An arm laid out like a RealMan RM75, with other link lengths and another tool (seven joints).
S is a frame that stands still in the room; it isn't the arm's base.
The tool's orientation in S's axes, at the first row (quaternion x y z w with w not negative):
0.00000, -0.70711, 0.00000, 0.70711
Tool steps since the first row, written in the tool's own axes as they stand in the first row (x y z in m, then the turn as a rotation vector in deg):
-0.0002, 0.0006, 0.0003, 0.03, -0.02, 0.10
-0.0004, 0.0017, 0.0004, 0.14, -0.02, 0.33
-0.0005, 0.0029, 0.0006, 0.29, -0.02, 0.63
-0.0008, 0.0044, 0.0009, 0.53, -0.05, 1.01
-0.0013, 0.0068, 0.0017, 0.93, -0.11, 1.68
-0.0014, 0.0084, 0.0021, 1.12, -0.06, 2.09
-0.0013, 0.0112, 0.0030, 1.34, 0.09, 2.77
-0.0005, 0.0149, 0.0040, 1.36, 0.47, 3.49
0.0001, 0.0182, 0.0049, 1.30, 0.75, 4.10
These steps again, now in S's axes. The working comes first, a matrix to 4 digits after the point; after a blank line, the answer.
The tool's axes in the first row as the columns of a matrix, in S's axes (used below as rounded here):
0.0000, 0.0000, -1.0000
0.0000, 1.0000, 0.0000
1.0000, 0.0000, 0.0000

-0.0003, 0.0006, -0.0002, -0.10, -0.02, 0.03
-0.0004, 0.0017, -0.0004, -0.33, -0.02, 0.14
-0.0006, 0.0029, -0.0005, -0.63, -0.02, 0.29
-0.0009, 0.0044, -0.0008, -1.01, -0.05, 0.53
-0.0017, 0.0068, -0.0013, -1.68, -0.11, 0.93
-0.0021, 0.0084, -0.0014, -2.09, -0.06, 1.12
-0.0030, 0.0112, -0.0013, -2.77, 0.09, 1.34
-0.0040, 0.0149, -0.0005, -3.49, 0.47, 1.36
-0.0049, 0.0182, 0.0001, -4.10, 0.75, 1.30

